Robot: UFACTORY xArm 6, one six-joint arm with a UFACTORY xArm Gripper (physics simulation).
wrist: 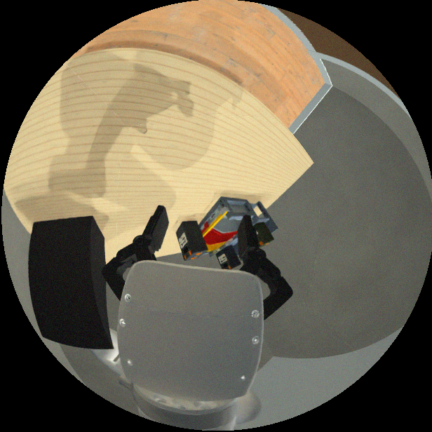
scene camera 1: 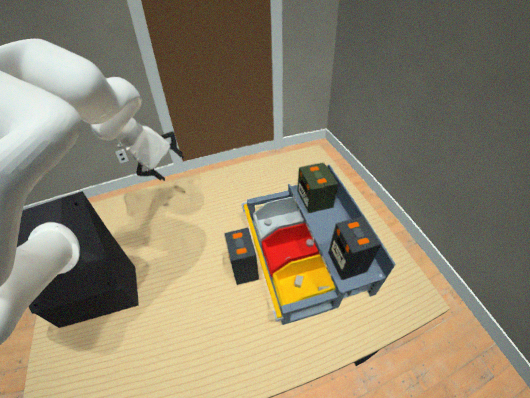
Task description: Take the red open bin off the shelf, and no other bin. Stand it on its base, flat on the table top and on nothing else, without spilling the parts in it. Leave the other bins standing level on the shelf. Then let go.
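Places are measured from the arm's base along level axes (x ahead, y left, z up), in millimetres.
Pixels of known places: gripper, between the fingertips: [scene camera 1: 173, 167]; arm's base, origin of its link: [scene camera 1: 54, 248].
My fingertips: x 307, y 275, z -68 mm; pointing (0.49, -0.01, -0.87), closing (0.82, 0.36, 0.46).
Ahead of a thing's pixels: the offset from my fingertips to its top centre. "spot": to the spot under its first point. Level surfaces: height alone.
The red open bin @[dx +279, dy -336, dz -89 mm] [scene camera 1: 287, 246] [wrist: 218, 236] stands on the blue-grey shelf @[spot: dx +377, dy -318, dz -67 mm] [scene camera 1: 325, 220], between a grey bin @[dx +288, dy -224, dz -89 mm] [scene camera 1: 280, 216] and a yellow bin @[dx +272, dy -448, dz -89 mm] [scene camera 1: 305, 285]. A small grey part @[dx +337, dy -317, dz -151 mm] [scene camera 1: 310, 242] lies in the red bin. A yellow rail @[dx +177, dy -328, dz -105 mm] [scene camera 1: 263, 261] [wrist: 216, 224] runs along the front of the shelf. My gripper [scene camera 1: 173, 168] [wrist: 203, 218] is open and empty, high above the table and apart from the bins, on the side toward the robot base.
A dark box @[dx +128, dy -326, dz -38 mm] [scene camera 1: 243, 260] [wrist: 192, 237] stands on the wooden table top @[dz -169 mm] [scene camera 1: 185, 320] in front of the rail. A green box @[dx +387, dy -231, dz +29 mm] [scene camera 1: 318, 189] and another dark box @[dx +365, dy -461, dz +54 mm] [scene camera 1: 354, 250] stand on the shelf's upper rear level. The black base block [scene camera 1: 95, 255] is at the left.
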